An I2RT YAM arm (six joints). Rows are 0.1 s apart.
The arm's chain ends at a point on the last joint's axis. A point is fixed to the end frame.
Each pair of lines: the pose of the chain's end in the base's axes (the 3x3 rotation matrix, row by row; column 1 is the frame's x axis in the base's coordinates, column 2 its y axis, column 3 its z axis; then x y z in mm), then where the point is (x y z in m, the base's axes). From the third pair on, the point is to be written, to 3 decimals.
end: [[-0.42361 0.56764 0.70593], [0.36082 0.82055 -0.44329], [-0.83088 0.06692 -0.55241]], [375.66 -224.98 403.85]
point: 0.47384 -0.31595 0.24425
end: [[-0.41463 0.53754 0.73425], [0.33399 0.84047 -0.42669], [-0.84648 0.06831 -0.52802]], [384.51 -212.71 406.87]
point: 0.48970 -0.30255 0.25114
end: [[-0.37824 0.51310 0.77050], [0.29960 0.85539 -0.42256], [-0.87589 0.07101 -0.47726]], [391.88 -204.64 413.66]
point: 0.507 -0.296 0.266
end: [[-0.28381 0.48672 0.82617], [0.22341 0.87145 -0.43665], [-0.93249 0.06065 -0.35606]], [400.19 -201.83 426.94]
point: 0.533 -0.301 0.300
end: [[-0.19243 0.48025 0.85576], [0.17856 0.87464 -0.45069], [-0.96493 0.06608 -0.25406]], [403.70 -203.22 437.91]
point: 0.548 -0.308 0.330
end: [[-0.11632 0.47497 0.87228], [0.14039 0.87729 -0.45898], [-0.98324 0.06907 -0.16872]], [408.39 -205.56 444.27]
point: 0.560 -0.314 0.352
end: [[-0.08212 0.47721 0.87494], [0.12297 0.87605 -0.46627], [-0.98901 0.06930 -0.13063]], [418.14 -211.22 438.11]
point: 0.572 -0.322 0.353
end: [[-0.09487 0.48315 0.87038], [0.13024 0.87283 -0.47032], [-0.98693 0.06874 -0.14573]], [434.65 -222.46 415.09]
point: 0.587 -0.334 0.327
